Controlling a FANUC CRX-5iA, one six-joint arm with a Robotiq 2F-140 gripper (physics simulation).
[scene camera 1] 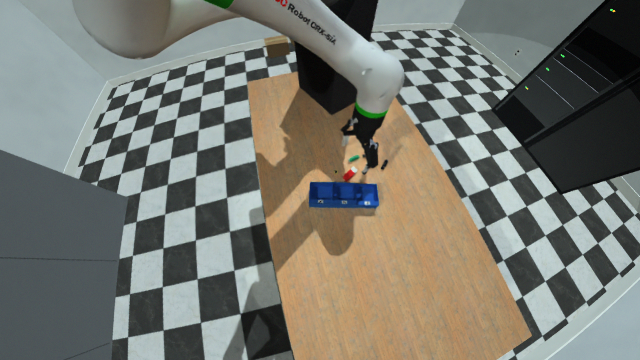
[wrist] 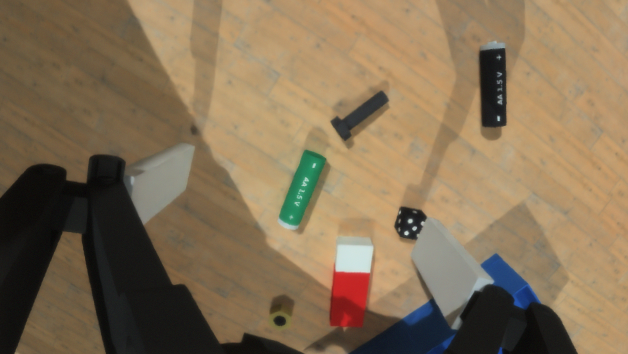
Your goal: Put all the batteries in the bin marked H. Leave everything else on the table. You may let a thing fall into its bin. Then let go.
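Places are measured from the arm's base along level axes (x ahead, y left, z up), in centimetres.
Pixels of known places: gripper, between the fingertips: point(scene camera 1: 354, 157) point(wrist: 307, 203).
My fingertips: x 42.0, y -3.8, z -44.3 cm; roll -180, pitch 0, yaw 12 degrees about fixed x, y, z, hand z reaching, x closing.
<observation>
Behind a point stands the place of what it marks.
A green AA battery point(scene camera 1: 354, 158) {x 41.8, y -3.6, z -45.6 cm} point(wrist: 302, 190) {x 41.5, y -3.5, z -45.4 cm} lies on the table, below the gap between the fingers in the wrist view. A black AA battery point(scene camera 1: 384, 164) {x 48.7, y 7.2, z -45.5 cm} point(wrist: 493, 86) {x 48.2, y 7.4, z -45.5 cm} lies apart from it, beyond the right finger, at the upper right of the wrist view. A blue three-compartment bin unit point(scene camera 1: 344, 206) {x 59.8, y -15.9, z -44.4 cm} point(wrist: 400, 330) {x 53.0, y -9.7, z -45.9 cm} stands on the table. Its front labels are too small to read, so I cannot tell which compartment is H. My gripper point(scene camera 1: 355, 155) {x 42.0, y -3.8, z -44.3 cm} point(wrist: 307, 203) {x 42.0, y -3.8, z -44.3 cm} is open and empty, above the table.
A red and white block point(scene camera 1: 350, 174) {x 48.2, y -8.3, z -45.5 cm} point(wrist: 350, 287) {x 47.6, y -8.0, z -45.5 cm} lies between the green battery and the bins. A black bolt point(wrist: 361, 115) {x 42.3, y 2.0, z -45.9 cm}, a black die point(wrist: 410, 223) {x 48.4, y -2.1, z -45.2 cm} partly behind the right finger, and a brass nut point(scene camera 1: 335, 171) {x 44.8, y -13.4, z -45.9 cm} point(wrist: 280, 317) {x 44.8, y -12.9, z -46.0 cm} also lie on the table.
</observation>
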